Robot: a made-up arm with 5 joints. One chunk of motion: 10 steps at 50 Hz.
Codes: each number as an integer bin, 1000 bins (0 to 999) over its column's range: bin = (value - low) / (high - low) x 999, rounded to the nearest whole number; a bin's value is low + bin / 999 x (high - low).
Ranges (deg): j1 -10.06..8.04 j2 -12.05..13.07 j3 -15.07..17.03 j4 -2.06..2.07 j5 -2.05..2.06
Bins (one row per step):
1: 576 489 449 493 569
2: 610 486 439 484 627
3: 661 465 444 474 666
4: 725 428 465 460 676
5: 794 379 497 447 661
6: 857 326 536 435 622
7: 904 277 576 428 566
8: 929 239 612 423 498
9: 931 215 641 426 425
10: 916 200 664 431 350
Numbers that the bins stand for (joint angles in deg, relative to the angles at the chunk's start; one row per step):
1: 0.38 0.25 -0.64 -0.02 0.29
2: 0.99 0.17 -0.96 -0.06 0.53
3: 1.92 -0.36 -0.80 -0.10 0.69
4: 3.08 -1.29 -0.13 -0.16 0.73
5: 4.33 -2.52 0.90 -0.21 0.67
6: 5.47 -3.85 2.15 -0.26 0.51
7: 6.32 -5.08 3.44 -0.29 0.28
8: 6.77 -6.04 4.59 -0.31 0.00
9: 6.81 -6.64 5.53 -0.30 -0.30
10: 6.54 -7.02 6.27 -0.28 -0.61

